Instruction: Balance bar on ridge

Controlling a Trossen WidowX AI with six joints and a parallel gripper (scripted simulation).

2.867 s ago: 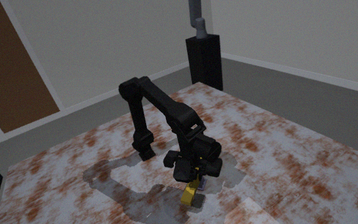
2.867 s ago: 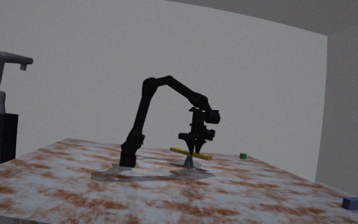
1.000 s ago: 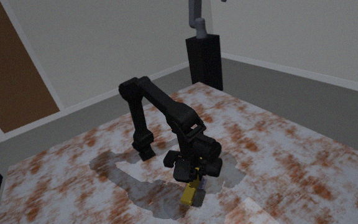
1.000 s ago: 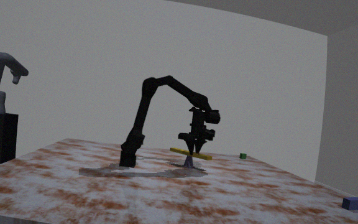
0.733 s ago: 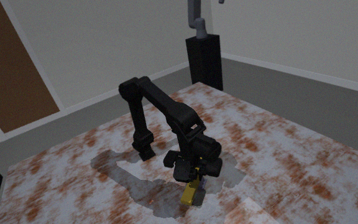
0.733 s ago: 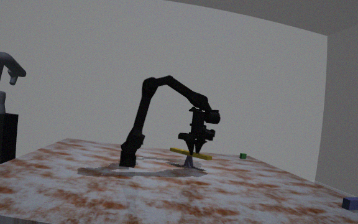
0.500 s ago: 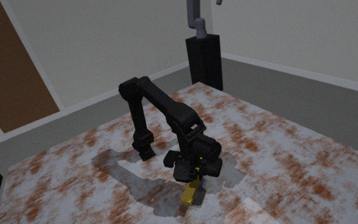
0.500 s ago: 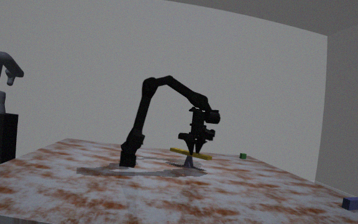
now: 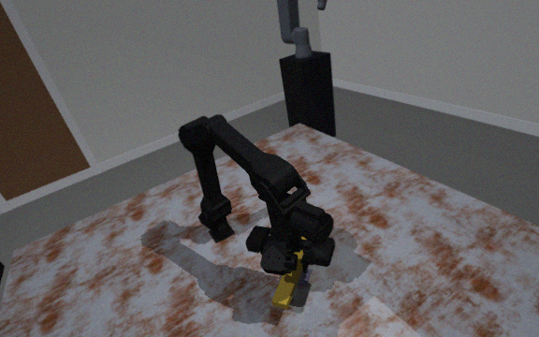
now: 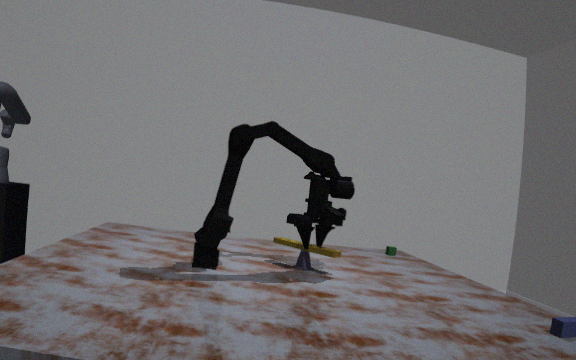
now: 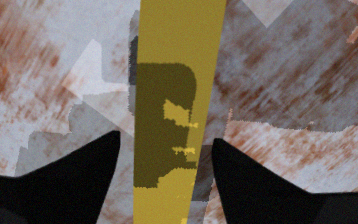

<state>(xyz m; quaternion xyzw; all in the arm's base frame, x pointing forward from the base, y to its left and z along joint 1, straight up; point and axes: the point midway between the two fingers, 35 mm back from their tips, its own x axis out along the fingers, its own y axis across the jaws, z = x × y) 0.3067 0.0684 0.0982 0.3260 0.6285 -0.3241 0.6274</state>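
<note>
The bar lies 20 mm behind my gripper tip and 20 mm to the left of it. The rest, counted from my gripper tip: blue block (430 mm ahead, 570 mm to the right, 50 mm below); then green cube (430 mm ahead, 430 mm to the left, 50 mm below).
</note>
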